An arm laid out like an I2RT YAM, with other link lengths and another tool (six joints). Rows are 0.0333 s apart.
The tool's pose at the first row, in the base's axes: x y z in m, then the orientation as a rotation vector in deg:
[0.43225, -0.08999, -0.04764, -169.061, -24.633, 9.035]
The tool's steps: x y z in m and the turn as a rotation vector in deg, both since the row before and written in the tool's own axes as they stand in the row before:
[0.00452, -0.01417, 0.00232, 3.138, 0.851, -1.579]
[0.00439, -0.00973, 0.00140, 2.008, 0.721, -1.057]
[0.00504, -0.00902, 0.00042, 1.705, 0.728, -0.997]
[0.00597, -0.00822, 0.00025, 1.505, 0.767, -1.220]
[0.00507, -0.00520, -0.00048, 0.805, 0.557, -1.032]
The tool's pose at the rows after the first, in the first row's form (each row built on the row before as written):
[0.43237, -0.07494, -0.04790, -165.528, -26.159, 8.128]
[0.43349, -0.06425, -0.04735, -163.234, -27.133, 7.299]
[0.43542, -0.05423, -0.04565, -161.244, -28.053, 6.425]
[0.43837, -0.04471, -0.04369, -159.373, -29.289, 5.421]
[0.44141, -0.03842, -0.04165, -158.243, -30.425, 4.602]

